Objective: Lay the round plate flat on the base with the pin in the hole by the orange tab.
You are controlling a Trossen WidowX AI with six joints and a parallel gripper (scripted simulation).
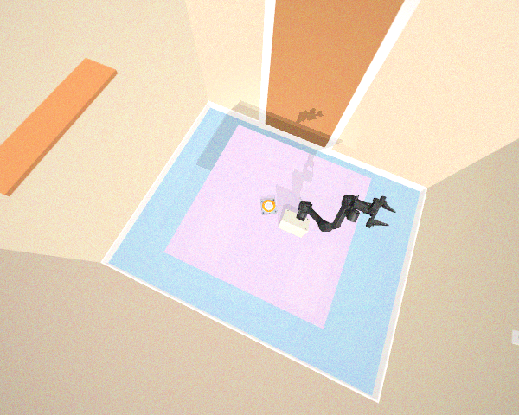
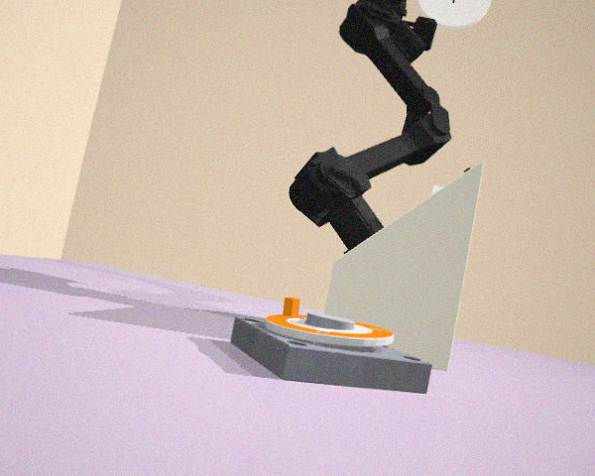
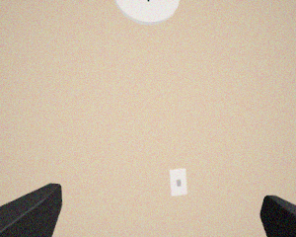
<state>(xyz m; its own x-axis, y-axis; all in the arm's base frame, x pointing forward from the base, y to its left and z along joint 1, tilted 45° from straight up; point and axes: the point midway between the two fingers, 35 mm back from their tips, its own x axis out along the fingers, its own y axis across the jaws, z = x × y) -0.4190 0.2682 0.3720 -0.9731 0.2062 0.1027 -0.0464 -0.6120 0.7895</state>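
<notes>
My gripper tip is now 66 cm short of the round plate, 60 cm above it and 5 cm to the right of it. Also, from my gripper tip: square grey base: 67 cm ahead, 61 cm below, 7 cm to the left.
</notes>
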